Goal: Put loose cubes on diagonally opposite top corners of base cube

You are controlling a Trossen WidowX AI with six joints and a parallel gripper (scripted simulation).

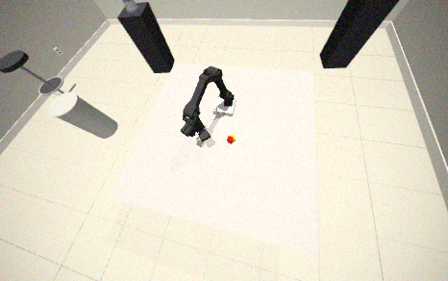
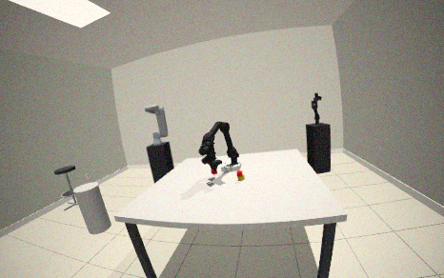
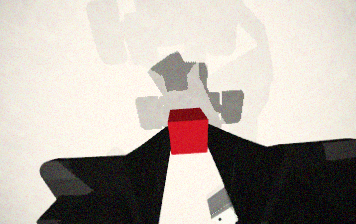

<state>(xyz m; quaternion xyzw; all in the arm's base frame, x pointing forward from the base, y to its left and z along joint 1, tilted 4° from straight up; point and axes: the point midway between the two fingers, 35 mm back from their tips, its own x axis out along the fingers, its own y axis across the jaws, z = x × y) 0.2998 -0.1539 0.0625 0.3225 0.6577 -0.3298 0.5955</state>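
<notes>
Now: the base cube 19 cm to the left of my gripper tip and 7 cm below it.
</notes>
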